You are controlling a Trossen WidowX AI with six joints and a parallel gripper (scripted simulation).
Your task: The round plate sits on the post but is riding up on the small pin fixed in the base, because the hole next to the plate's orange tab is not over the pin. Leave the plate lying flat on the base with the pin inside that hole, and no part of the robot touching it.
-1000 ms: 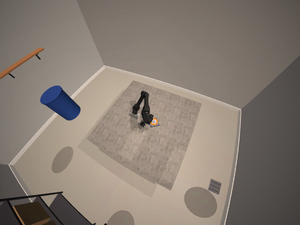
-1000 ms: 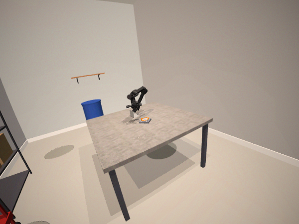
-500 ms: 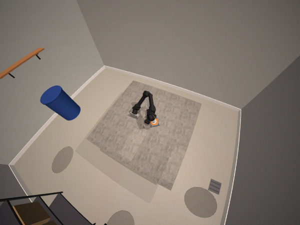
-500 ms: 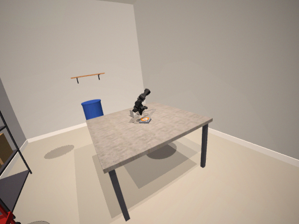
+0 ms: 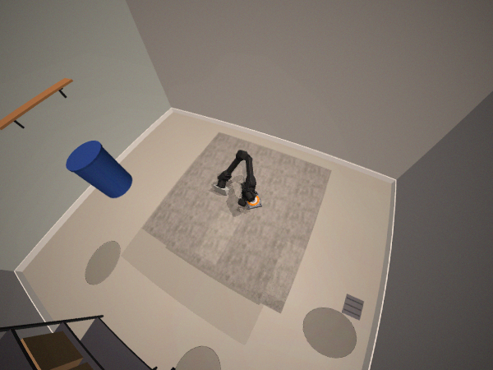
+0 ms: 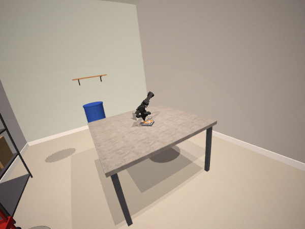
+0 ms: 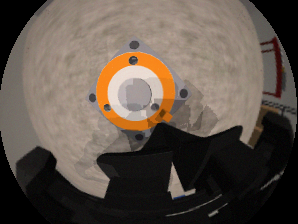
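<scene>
Right now my gripper tip is 30 mm short of the round plate and 10 mm to the right of it.
</scene>
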